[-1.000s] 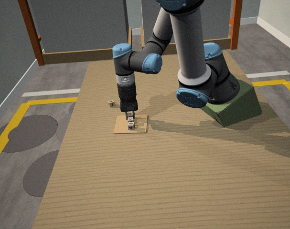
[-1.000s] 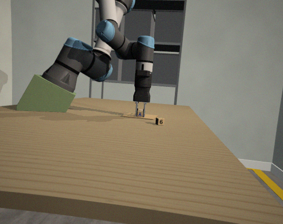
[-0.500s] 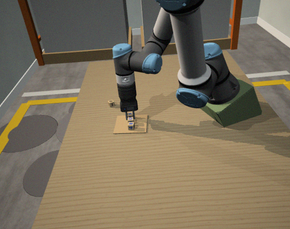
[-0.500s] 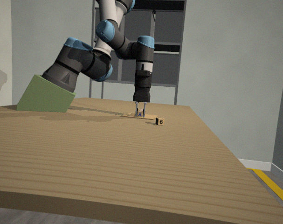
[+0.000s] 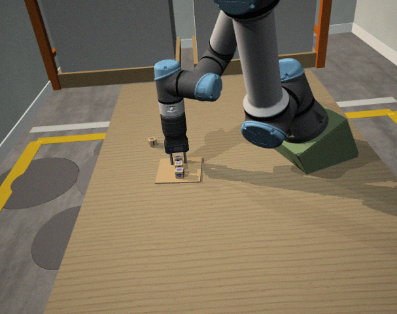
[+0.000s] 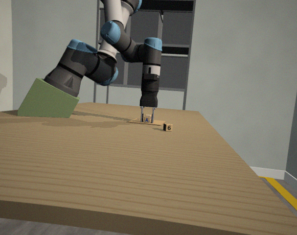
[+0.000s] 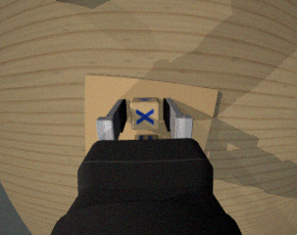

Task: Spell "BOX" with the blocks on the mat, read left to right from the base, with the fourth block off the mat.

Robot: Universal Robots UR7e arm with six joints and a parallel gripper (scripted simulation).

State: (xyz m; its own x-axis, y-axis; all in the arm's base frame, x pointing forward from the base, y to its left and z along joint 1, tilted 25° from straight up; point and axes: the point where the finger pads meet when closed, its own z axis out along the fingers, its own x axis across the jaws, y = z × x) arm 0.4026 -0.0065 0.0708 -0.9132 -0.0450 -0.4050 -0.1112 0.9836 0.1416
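Right now the X block is 1 cm below my hand. Also, from my hand: B block (1 cm behind, 8 cm to the left, 1 cm below); O block (4 cm to the left, 1 cm below); mat (4 cm to the left, 2 cm below).
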